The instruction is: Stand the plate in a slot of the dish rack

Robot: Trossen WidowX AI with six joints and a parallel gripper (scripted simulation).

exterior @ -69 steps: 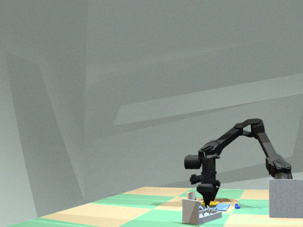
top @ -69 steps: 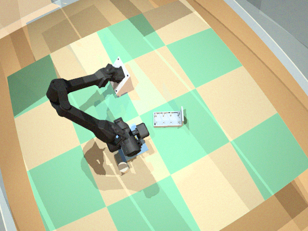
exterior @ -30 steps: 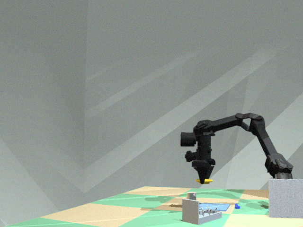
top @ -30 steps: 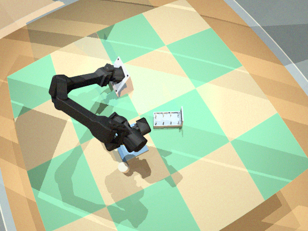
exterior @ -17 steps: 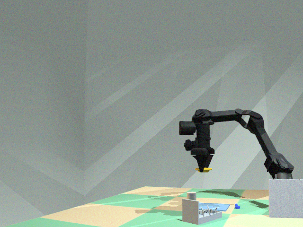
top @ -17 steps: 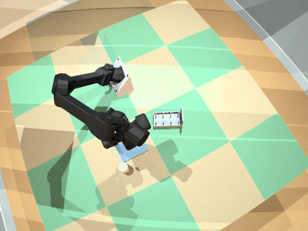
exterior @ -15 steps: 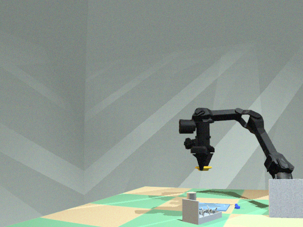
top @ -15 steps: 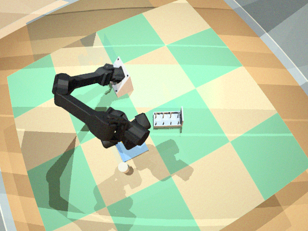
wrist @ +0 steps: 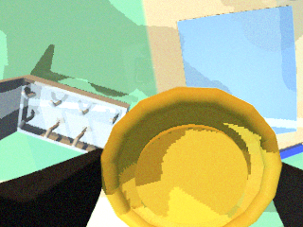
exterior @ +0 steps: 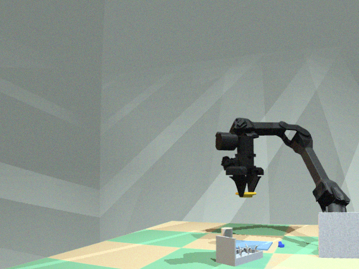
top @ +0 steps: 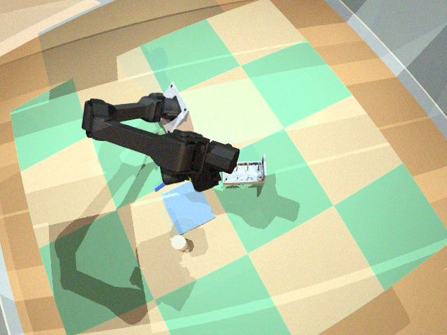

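The dish rack lies 16 cm below my gripper tip, 13 cm to the left of it and 2 cm behind it. From my gripper tip the other things lie so: blue spoon (18 cm below, 11 cm to the right, 9 cm behind); white cylinder (16 cm below, 14 cm to the right, 13 cm ahead); yellow plate (1 cm above).
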